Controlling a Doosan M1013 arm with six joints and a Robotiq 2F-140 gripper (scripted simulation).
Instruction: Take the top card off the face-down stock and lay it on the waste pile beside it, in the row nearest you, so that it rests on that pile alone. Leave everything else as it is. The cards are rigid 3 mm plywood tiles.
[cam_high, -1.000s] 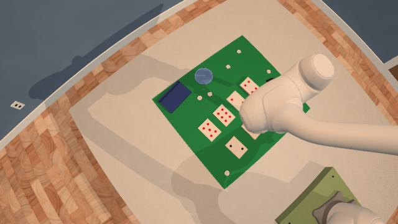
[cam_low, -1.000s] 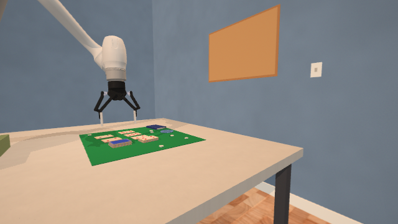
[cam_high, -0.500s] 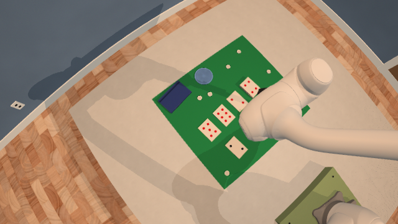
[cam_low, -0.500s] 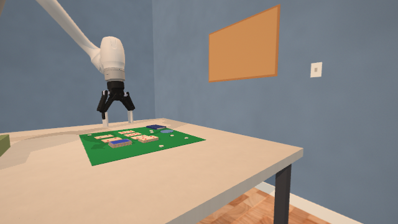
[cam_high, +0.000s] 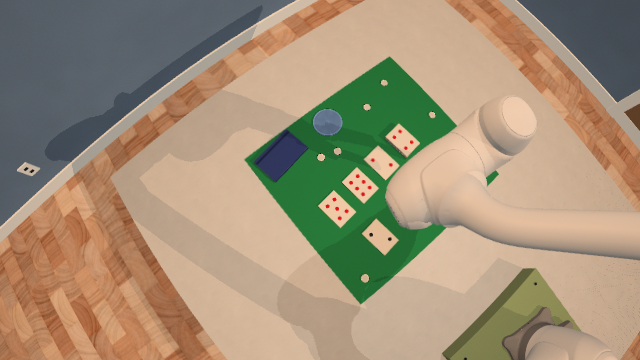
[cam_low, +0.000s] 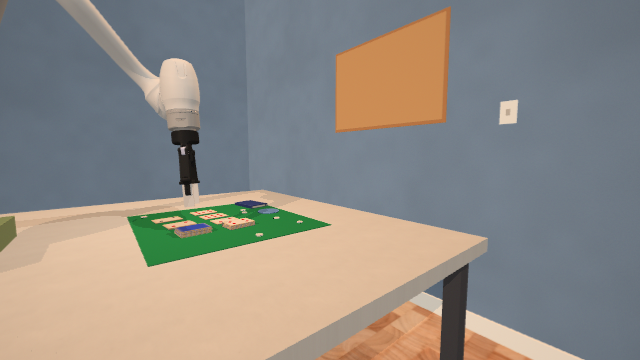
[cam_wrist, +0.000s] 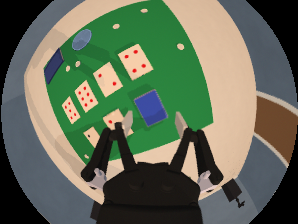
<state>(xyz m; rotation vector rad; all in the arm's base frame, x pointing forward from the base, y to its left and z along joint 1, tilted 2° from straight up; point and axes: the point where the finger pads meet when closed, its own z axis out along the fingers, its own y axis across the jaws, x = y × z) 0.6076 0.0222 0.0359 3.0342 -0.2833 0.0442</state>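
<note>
Now: hand 22 cm to the right of the black-pip card, 11 cm above it and 8 cm past it. Round my hand: green mat (12 cm to the left, 12 cm below, 10 cm ahead).
</note>
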